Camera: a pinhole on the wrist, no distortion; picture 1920 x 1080 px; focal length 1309.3 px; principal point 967.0 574.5 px. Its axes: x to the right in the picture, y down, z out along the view. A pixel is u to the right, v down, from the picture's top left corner.
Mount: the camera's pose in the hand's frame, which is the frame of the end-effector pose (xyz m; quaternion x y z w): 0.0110 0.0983 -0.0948 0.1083 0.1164 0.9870 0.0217
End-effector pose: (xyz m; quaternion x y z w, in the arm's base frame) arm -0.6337 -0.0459 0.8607 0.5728 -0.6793 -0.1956 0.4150
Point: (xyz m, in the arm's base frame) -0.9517 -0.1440 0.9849
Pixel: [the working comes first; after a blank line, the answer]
In the camera's frame: -0.0478 -0.0920 0.3429

784.6 223.1
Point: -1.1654 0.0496 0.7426
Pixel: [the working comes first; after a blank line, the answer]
In the camera's frame: 0.2665 -0.0282 0.5404

1612.8 506.3
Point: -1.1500 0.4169 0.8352
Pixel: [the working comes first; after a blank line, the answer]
In the camera's frame: 0.5538 -0.2090 0.3715

outside the picture
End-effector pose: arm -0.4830 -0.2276 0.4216 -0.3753 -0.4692 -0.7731 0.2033
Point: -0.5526 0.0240 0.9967
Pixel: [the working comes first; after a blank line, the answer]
In the camera's frame: -0.3763 0.0337 0.5468

66.0 655.1
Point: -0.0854 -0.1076 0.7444
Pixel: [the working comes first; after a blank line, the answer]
In the camera's frame: 0.1229 -0.1817 0.4863

1298.0 85.4
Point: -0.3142 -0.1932 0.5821
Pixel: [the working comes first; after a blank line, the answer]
In the camera's frame: 0.0486 -0.0322 0.2452

1226.8 402.8
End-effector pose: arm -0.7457 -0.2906 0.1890 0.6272 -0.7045 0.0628 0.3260
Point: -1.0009 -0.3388 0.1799
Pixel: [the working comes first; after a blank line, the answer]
In the camera's frame: 0.0308 -0.0695 0.2453

1131.3 203.4
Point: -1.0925 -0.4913 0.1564
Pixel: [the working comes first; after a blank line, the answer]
In the camera's frame: -0.0523 -0.0859 0.4035

797.4 295.8
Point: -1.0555 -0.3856 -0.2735
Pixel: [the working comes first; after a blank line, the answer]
In the camera's frame: 0.3062 0.1288 0.5544

1690.1 878.6
